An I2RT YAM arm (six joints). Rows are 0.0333 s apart.
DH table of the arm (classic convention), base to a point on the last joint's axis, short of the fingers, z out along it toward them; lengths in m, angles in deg. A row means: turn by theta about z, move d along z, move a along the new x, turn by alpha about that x. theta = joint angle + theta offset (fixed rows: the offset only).
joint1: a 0.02, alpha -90, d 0.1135, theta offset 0
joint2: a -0.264, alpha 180, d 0, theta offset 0
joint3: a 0.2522, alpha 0, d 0, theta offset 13.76
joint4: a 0.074, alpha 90, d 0, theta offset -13.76
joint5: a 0, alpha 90, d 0, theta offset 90
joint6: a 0, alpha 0, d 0.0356, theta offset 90
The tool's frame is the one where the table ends.
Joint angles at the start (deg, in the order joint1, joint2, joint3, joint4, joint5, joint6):
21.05, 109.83, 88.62, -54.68, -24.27, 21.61
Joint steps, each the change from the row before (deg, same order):
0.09, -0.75, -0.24, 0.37, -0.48, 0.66
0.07, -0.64, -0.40, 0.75, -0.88, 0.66
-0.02, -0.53, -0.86, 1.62, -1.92, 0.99
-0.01, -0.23, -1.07, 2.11, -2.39, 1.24
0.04, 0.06, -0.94, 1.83, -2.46, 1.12
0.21, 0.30, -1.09, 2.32, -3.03, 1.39
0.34, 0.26, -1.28, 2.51, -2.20, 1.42
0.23, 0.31, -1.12, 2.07, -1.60, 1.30
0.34, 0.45, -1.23, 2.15, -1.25, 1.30
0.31, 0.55, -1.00, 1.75, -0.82, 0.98
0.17, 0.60, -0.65, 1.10, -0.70, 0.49
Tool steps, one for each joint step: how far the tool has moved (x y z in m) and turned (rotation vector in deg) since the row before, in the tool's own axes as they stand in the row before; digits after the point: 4 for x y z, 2 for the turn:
0.0013, 0.0022, -0.0034, -0.75, -0.52, 0.22
0.0010, 0.0018, -0.0022, -1.16, -0.46, 0.18
0.0006, 0.0009, -0.0001, -2.22, -0.31, 0.43
0.0001, 0.0001, 0.0024, -2.64, -0.03, 0.64
0.0001, -0.0004, 0.0036, -2.53, 0.45, 0.66
0.0001, -0.0003, 0.0059, -3.06, 0.82, 0.71
0.0006, -0.0009, 0.0066, -2.32, 0.58, 0.59
0.0005, -0.0020, 0.0058, -1.65, 0.52, 0.73
0.0008, -0.0028, 0.0071, -1.26, 0.57, 0.76
0.0005, -0.0032, 0.0067, -0.78, 0.53, 0.63
0.0001, -0.0033, 0.0053, -0.52, 0.60, 0.47

